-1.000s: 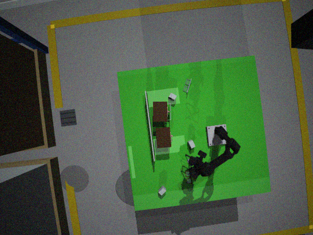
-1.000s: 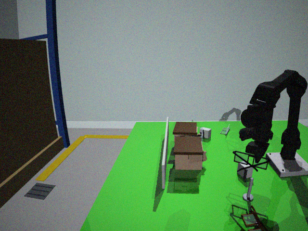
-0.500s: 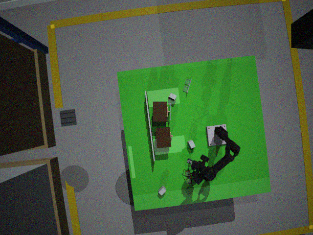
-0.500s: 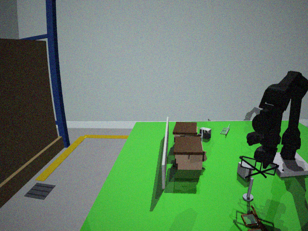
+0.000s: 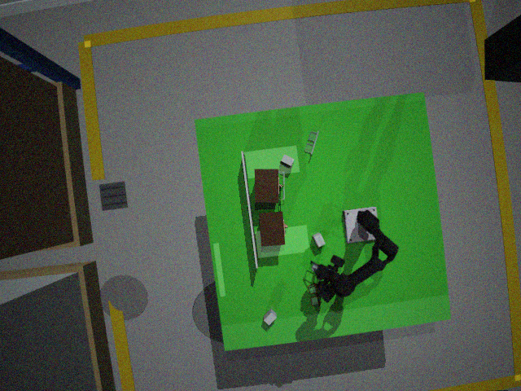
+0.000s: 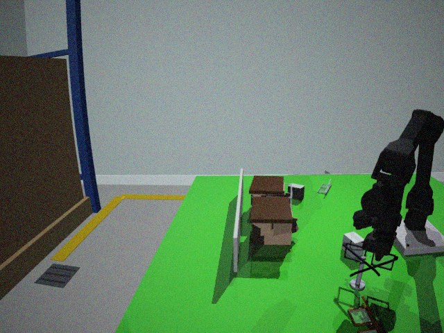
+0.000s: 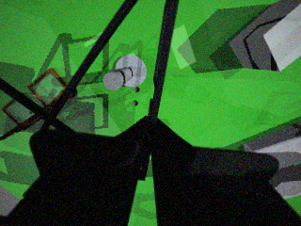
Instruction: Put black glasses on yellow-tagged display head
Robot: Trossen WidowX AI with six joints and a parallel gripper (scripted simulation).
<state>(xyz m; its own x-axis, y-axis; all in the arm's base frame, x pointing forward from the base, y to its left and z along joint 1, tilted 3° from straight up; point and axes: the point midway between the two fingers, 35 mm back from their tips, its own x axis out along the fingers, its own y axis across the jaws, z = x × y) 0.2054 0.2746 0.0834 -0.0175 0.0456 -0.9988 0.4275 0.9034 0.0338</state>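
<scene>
Now: gripper tip 40 mm short of the post, 10 mm to the right of it and 50 mm above it. The rest, counted from my gripper tip: white panel (410 mm ahead, 300 mm to the right, 20 mm below).
</scene>
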